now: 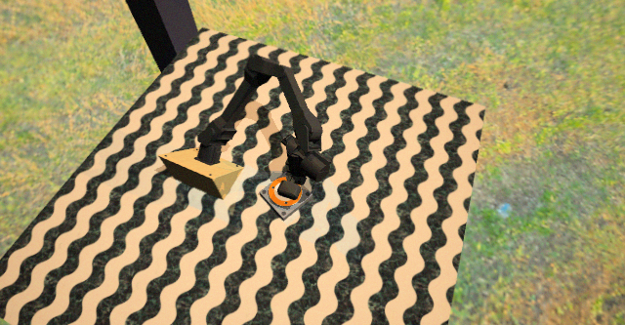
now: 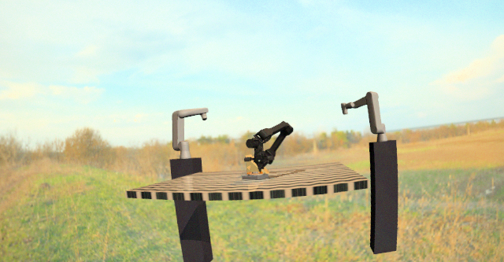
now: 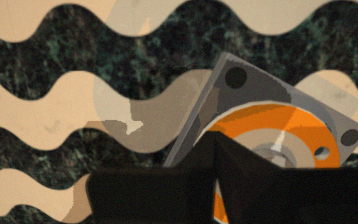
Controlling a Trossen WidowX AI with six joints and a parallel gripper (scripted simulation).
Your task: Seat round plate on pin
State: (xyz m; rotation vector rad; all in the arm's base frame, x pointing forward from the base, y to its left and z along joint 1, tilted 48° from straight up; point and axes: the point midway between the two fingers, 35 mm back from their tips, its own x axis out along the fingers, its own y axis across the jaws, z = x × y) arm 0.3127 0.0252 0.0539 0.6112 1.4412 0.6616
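Now: the round orange plate 20 mm behind my gripper tip, 20 mm to the right of it and 10 mm below it. From my gripper tip the other things lie so: square grey base 30 mm behind, 40 mm to the right, 20 mm below.
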